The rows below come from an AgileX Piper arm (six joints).
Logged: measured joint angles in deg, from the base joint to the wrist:
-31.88, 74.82, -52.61, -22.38, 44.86, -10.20
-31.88, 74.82, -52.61, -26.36, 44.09, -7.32
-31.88, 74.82, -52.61, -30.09, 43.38, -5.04
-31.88, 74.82, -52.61, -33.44, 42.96, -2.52
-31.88, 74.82, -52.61, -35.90, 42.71, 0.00
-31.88, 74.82, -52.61, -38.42, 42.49, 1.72
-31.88, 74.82, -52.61, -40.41, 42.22, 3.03
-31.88, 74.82, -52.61, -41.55, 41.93, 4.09
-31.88, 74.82, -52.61, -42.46, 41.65, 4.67
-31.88, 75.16, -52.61, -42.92, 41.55, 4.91
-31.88, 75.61, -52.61, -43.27, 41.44, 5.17
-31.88, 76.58, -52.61, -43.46, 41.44, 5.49
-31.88, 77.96, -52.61, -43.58, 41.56, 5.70
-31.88, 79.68, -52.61, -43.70, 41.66, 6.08
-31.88, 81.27, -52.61, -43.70, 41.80, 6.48
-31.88, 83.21, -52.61, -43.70, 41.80, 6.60
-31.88, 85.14, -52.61, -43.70, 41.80, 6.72
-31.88, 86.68, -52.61, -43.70, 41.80, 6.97
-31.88, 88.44, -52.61, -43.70, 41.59, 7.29
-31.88, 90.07, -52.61, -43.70, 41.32, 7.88
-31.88, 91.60, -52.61, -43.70, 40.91, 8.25
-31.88, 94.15, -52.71, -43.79, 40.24, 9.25
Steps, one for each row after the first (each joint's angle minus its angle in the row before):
0.00, 0.00, 0.00, -3.98, -0.77, 2.88
0.00, 0.00, 0.00, -3.73, -0.71, 2.28
0.00, 0.00, 0.00, -3.35, -0.42, 2.52
0.00, 0.00, 0.00, -2.46, -0.25, 2.52
0.00, 0.00, 0.00, -2.52, -0.22, 1.72
0.00, 0.00, 0.00, -1.99, -0.27, 1.31
0.00, 0.00, 0.00, -1.14, -0.29, 1.06
0.00, 0.00, 0.00, -0.91, -0.28, 0.58
0.00, 0.34, 0.00, -0.46, -0.10, 0.24
0.00, 0.45, 0.00, -0.35, -0.11, 0.26
0.00, 0.97, 0.00, -0.19, 0.00, 0.32
0.00, 1.38, 0.00, -0.12, 0.12, 0.21
0.00, 1.72, 0.00, -0.12, 0.10, 0.38
0.00, 1.59, 0.00, 0.00, 0.14, 0.40
0.00, 1.94, 0.00, 0.00, 0.00, 0.12
0.00, 1.93, 0.00, 0.00, 0.00, 0.12
0.00, 1.54, 0.00, 0.00, 0.00, 0.25
0.00, 1.76, 0.00, 0.00, -0.21, 0.32
0.00, 1.63, 0.00, 0.00, -0.27, 0.59
0.00, 1.53, 0.00, 0.00, -0.41, 0.37
0.00, 2.55, -0.10, -0.09, -0.67, 1.00

